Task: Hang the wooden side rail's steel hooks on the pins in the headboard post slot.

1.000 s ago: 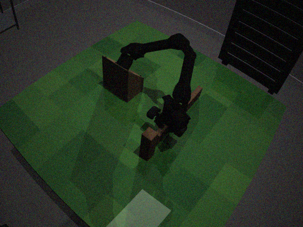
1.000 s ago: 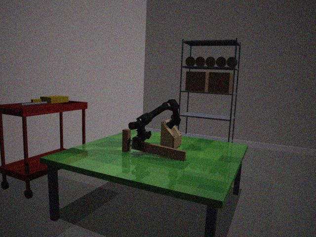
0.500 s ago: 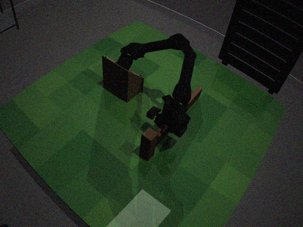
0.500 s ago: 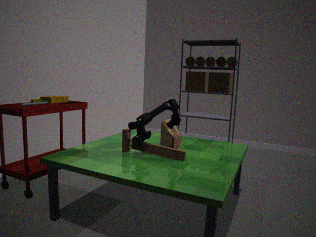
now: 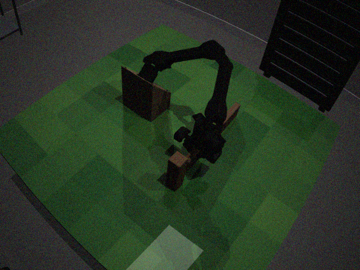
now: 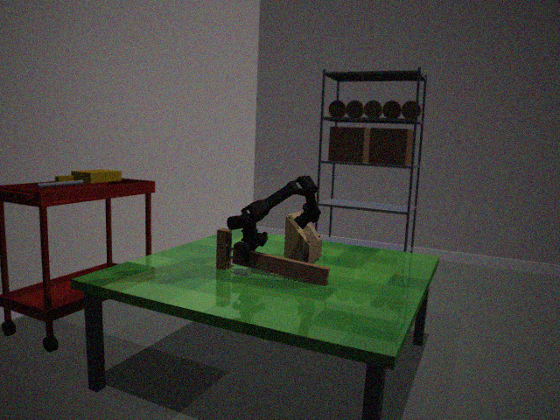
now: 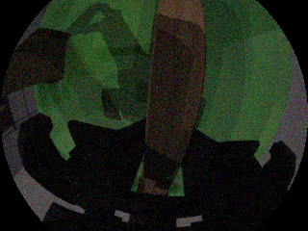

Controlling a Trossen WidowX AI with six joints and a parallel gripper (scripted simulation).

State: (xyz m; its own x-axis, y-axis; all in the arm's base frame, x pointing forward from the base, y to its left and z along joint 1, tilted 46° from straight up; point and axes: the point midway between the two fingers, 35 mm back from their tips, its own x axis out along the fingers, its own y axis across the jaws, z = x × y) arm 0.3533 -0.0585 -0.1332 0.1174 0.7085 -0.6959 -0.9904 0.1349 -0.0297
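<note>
The headboard post is 10 mm behind my gripper tip, 130 mm to the right of it and 40 mm above it.
</note>
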